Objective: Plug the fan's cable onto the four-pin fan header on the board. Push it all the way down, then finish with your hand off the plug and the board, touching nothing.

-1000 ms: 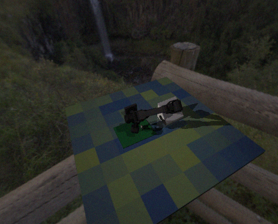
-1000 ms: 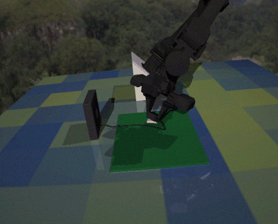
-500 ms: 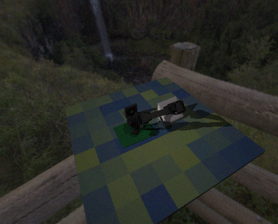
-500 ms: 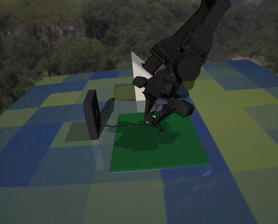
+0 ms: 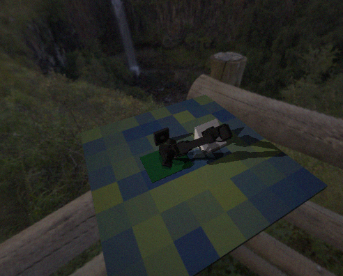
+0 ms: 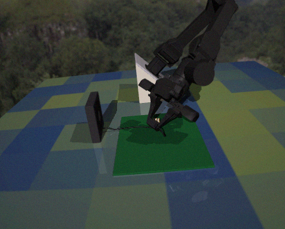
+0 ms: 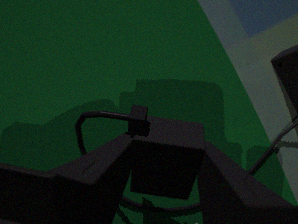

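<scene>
My gripper tip is now 2 cm to the right of the green board and 6 cm above it. Also, from my gripper tip: white four-pin fan header: 7 cm behind, 2 cm to the left, 4 cm below; black fan: 7 cm behind, 16 cm to the right, 1 cm above; black plug: 1 cm behind.
</scene>
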